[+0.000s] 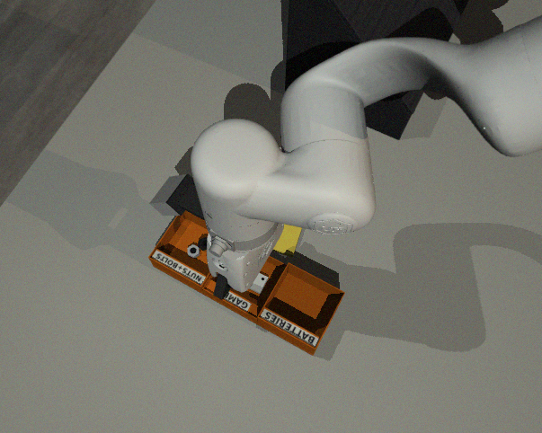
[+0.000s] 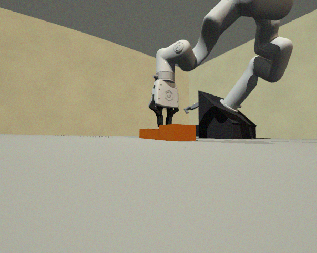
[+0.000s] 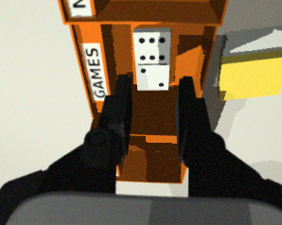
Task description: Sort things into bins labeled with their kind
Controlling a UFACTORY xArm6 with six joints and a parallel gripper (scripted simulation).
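My hand is 5 cm above the white domino. Round my hand: silver nut (1 cm ahead, 9 cm to the right, 5 cm below); then black hex nut (1 cm behind, 8 cm to the right, 5 cm below); then yellow block (8 cm behind, 2 cm to the left, 6 cm below).
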